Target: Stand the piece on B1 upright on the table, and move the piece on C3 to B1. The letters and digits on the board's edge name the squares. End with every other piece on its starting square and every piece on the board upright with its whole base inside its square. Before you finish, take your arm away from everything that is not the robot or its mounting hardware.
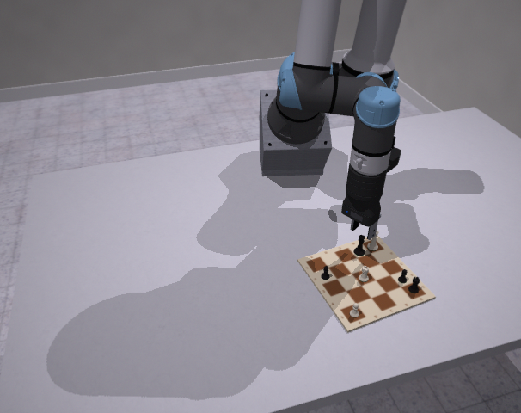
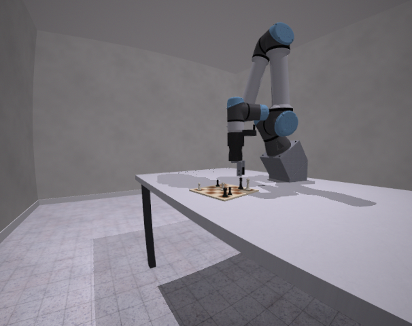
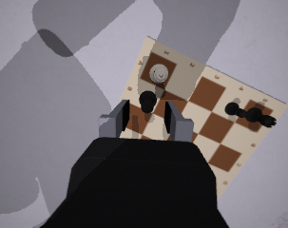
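My hand is 50 mm above the tall white piece and 40 mm to the right of it. The rest, counted from my hand: white pawn (150 mm ahead, 110 mm to the right, 70 mm below); then chessboard (80 mm below, 70 mm ahead, 30 mm to the right).
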